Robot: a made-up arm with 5 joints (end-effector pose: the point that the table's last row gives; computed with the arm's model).
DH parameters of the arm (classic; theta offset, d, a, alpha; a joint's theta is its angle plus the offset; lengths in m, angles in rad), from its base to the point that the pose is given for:
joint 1: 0 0.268 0 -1.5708
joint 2: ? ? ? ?
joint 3: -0.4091 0 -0.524 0
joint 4: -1.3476 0 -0.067 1.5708
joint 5: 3.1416 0.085 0 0
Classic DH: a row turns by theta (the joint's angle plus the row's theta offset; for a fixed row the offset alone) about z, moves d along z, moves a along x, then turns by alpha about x.
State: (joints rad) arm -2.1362 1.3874 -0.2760 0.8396 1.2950
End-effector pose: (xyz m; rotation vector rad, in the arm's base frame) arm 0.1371 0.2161 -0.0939 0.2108 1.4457 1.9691
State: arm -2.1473 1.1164 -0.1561 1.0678 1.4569
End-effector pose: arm 0.1160 0.1783 -0.0751 0.3237 1.3742 2.1341
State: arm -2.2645 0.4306 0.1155 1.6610 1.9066
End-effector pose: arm 0.0814 0.0979 -0.0247 0.6340 1.1209 2.5115
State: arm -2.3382 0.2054 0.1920 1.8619 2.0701
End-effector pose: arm 0.0708 0.0734 -0.0106 0.7382 1.0053 2.6173
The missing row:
joint 2: -1.385 0 0.2544 0
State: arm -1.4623 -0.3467 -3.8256 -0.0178 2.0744
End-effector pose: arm -0.0699 0.6420 0.6667 -0.2660 -1.3291 -2.2349
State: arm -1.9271 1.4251 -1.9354 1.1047 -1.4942
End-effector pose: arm -0.2138 -0.5745 -0.2393 -2.4914 0.5479 -0.1089
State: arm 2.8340 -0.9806 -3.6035 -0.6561 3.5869
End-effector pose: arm 0.7080 -0.2249 0.2958 -2.4795 0.9802 -1.5280
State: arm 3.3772 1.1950 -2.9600 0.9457 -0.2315
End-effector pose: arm -0.8135 -0.1953 0.5195 0.5374 -2.2591 0.0021
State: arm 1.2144 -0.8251 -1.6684 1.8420 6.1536
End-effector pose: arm 0.0590 0.1584 0.9226 -2.1121 -1.6802 -0.7809
